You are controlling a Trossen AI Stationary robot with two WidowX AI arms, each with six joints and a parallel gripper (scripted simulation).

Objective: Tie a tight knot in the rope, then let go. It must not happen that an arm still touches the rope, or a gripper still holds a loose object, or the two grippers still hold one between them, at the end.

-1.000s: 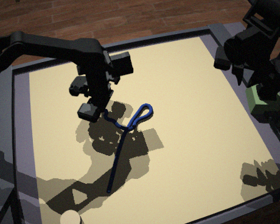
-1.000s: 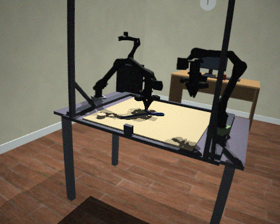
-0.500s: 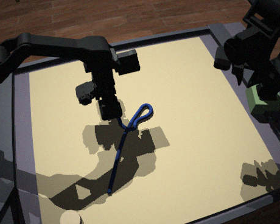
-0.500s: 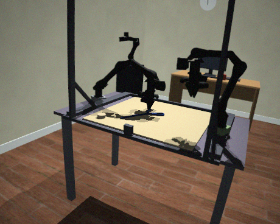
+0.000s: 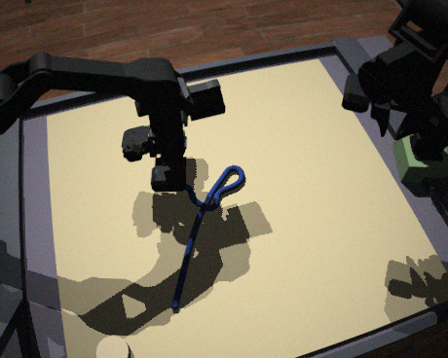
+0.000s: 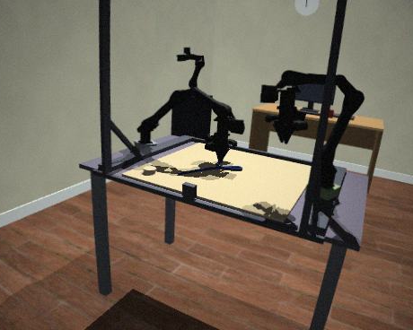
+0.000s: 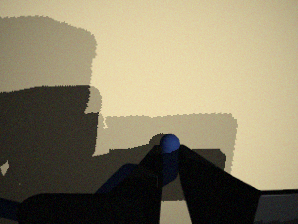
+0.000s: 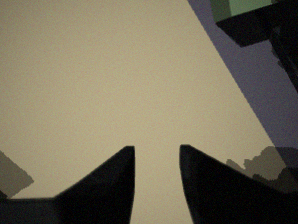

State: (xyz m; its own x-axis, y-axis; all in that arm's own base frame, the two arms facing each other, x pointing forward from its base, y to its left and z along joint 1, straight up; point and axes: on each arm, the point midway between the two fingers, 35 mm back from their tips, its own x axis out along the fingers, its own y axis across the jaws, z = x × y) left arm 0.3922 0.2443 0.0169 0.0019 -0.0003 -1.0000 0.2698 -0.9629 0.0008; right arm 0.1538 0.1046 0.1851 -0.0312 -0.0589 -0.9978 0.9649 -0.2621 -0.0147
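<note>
The tan mat is 70 mm behind my left hand, 100 mm to the right of it and 40 mm below it.
</note>
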